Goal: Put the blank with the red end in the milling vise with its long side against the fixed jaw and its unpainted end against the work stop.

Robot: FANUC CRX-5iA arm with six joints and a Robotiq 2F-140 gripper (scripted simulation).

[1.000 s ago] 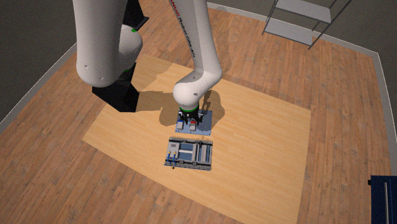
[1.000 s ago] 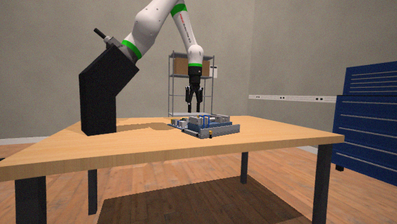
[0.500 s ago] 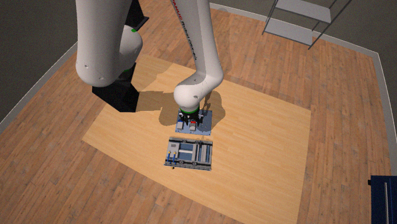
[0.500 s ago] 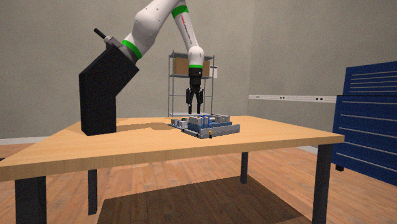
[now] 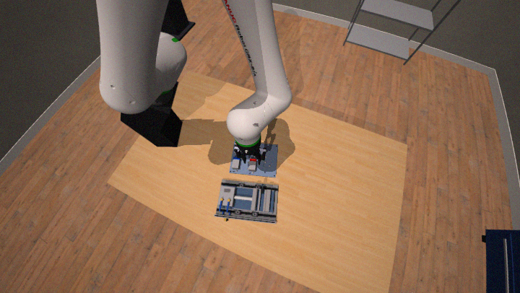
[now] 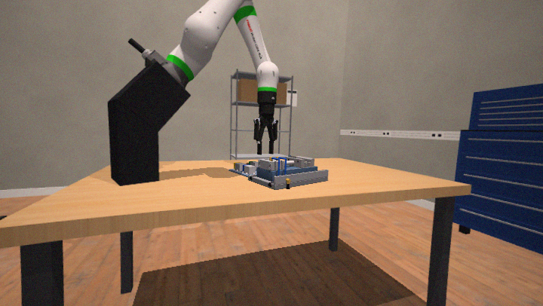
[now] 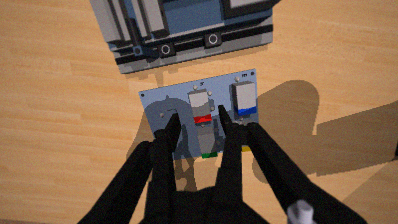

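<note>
My gripper is now 10 cm above the red-ended blank. From my hand the other things lie so: blue-ended blank 9 cm behind, 2 cm to the right, 10 cm below; then blue-grey plate 1 cm behind, 5 cm to the left, 12 cm below; then green-ended blank 3 cm behind, 9 cm to the left, 10 cm below.
</note>
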